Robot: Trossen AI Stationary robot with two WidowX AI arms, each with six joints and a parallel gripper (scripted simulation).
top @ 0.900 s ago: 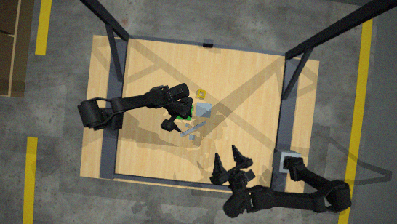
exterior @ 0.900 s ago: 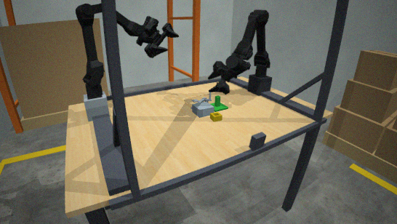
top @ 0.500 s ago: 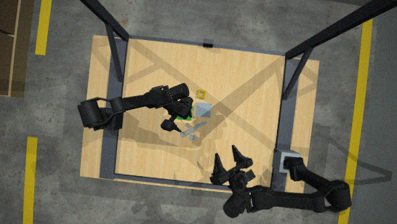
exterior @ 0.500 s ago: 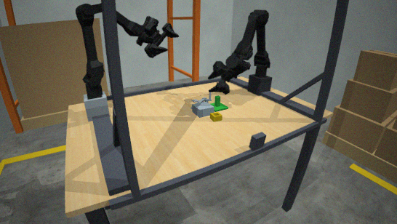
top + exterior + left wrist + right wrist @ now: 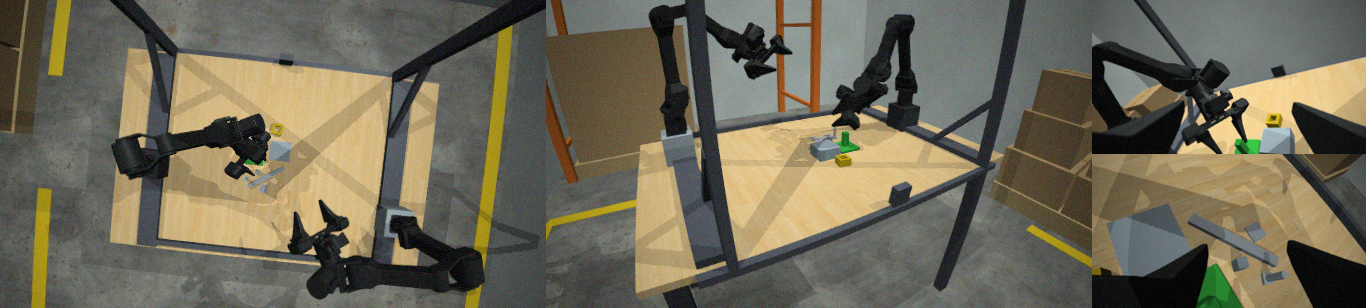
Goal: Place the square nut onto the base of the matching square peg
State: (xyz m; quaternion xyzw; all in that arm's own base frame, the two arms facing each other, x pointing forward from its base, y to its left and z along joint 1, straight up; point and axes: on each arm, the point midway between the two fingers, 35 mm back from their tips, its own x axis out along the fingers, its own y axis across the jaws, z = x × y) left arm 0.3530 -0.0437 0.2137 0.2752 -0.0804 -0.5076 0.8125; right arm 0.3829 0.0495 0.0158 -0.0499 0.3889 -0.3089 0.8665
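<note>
My right gripper is now 60 mm past the grey block, 80 mm to the right of it and 100 mm above it. From my right hand the other things lie so: long grey bar 50 mm ahead, 50 mm to the left, 110 mm below.
</note>
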